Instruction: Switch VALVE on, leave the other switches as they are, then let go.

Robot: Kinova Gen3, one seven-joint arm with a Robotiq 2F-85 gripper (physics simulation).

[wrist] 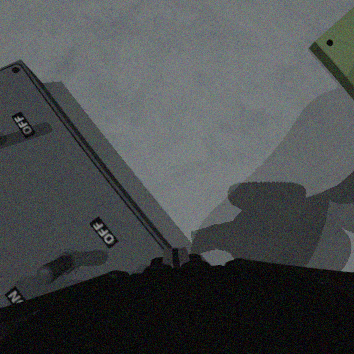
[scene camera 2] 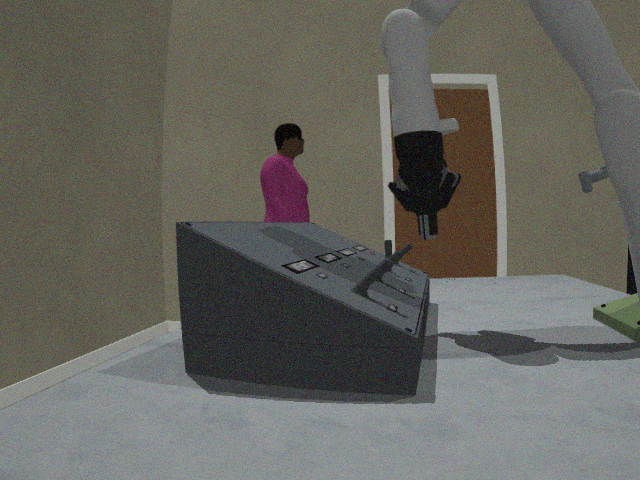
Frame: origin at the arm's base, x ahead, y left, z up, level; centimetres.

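Where they show: gripper, fingertip midpoint: (wrist: 175, 263) (scene camera 2: 429, 239).
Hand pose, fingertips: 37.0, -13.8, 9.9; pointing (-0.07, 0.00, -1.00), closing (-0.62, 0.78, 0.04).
After its pixels a point has its place, as x, y, z.
The grey sloped switch panel (scene camera 2: 299, 330) {56.4, 7.9, 2.1} (wrist: 50, 190) {38.6, -24.7, 3.7} stands in scene camera 2. One lever (scene camera 2: 388, 249) {42.3, -19.6, 8.2} stands upright there, leaning toward the ON side, and looks like VALVE's; a nearer lever (scene camera 2: 379, 271) {47.8, 3.8, 7.2} leans toward OFF. In the wrist view a lever (wrist: 57, 266) {41.6, -19.9, 8.6}, apparently VALVE's, stands between an OFF label (wrist: 104, 232) {39.0, -19.0, 3.2} and a partly covered ON label (wrist: 15, 296) {46.3, -21.8, 6.7}. The VALVE name label does not show. My gripper (scene camera 2: 428, 236) {37.0, -13.8, 9.9} (wrist: 175, 263) {37.0, -13.8, 9.9} is shut and empty, above and apart from the levers, near the panel's low edge.
A green base plate (scene camera 2: 620, 311) {6.6, -4.0, -1.9} (wrist: 342, 50) {5.6, -7.2, -1.9} lies right of the panel on the pale surface. A person in pink (scene camera 2: 284, 188) stands behind the panel. A brown door (scene camera 2: 465, 206) is in the back wall. Another OFF label (wrist: 23, 124) {35.4, -30.5, 3.2} shows near the panel's corner.
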